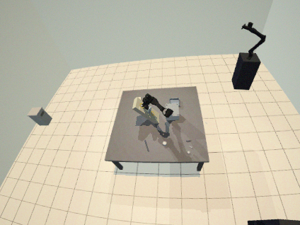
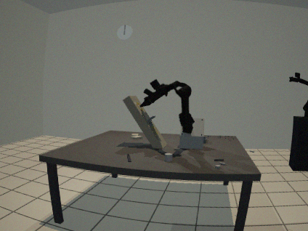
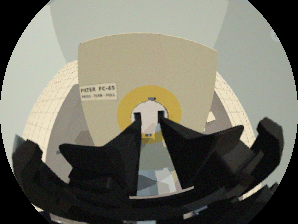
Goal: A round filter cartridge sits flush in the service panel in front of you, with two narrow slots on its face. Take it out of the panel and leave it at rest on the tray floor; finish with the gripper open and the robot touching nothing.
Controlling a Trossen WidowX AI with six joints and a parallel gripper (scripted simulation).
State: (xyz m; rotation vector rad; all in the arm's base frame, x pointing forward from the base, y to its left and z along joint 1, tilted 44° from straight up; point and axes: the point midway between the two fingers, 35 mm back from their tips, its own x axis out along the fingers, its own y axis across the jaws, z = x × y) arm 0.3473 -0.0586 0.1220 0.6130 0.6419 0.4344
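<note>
Right now my gripper tip is 2 cm short of the round white filter cartridge and 1 cm above it. The rest, counted from my gripper tip: grey square tray 38 cm behind, 33 cm to the right, 28 cm below.
</note>
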